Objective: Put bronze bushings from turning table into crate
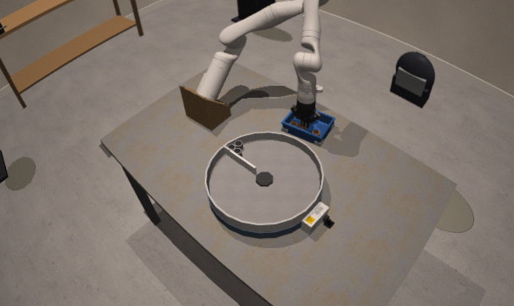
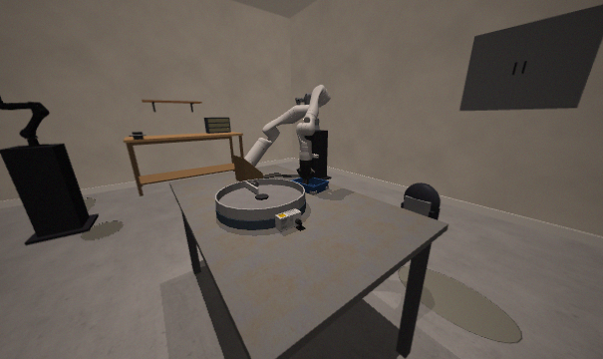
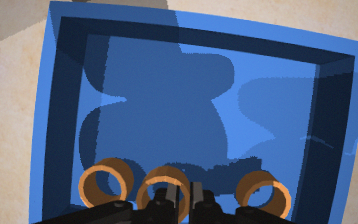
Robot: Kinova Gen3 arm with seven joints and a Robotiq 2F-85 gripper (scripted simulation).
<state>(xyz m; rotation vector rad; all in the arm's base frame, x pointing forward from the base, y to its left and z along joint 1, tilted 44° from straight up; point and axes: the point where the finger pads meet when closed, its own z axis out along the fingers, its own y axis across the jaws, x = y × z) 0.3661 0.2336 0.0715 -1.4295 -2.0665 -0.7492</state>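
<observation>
The blue crate is 10 mm behind my hand, 30 mm to the left of it and 30 mm below it. Round my hand: round turning table: 90 mm ahead, 320 mm to the right.
</observation>
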